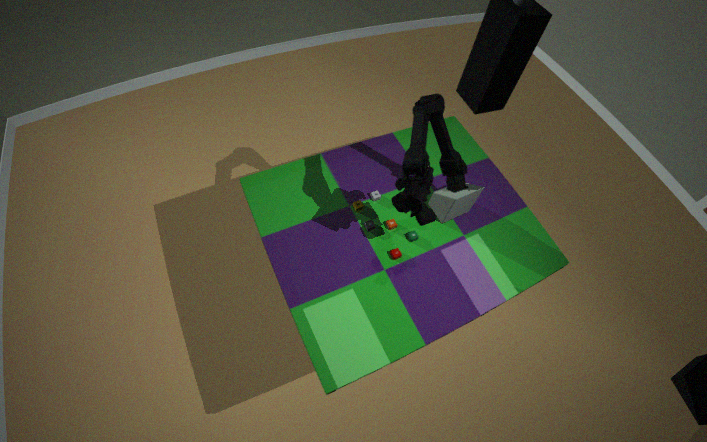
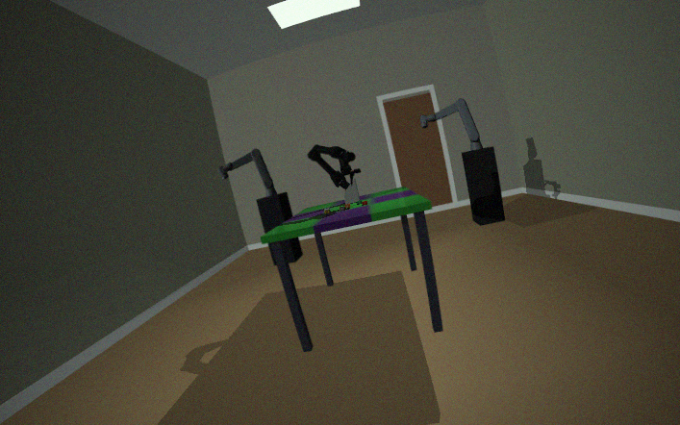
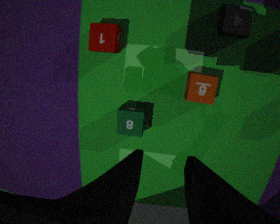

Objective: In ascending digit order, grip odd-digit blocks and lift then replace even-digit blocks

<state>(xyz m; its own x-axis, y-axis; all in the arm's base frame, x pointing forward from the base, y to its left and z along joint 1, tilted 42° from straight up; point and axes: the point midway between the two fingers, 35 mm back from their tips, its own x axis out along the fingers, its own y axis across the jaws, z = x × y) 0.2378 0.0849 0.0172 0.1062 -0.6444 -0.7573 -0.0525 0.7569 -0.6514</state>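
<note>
Right now my gripper tip is 16 cm to the left of the yellow block, 12 cm short of it and 12 cm above it. From my gripper tip the other things lie so: grey block 12 cm below, 11 cm ahead, 6 cm to the right; then white block 18 cm to the right, 12 cm below, 4 cm ahead; then red block 12 cm below, 8 cm to the left, 7 cm ahead.
</note>
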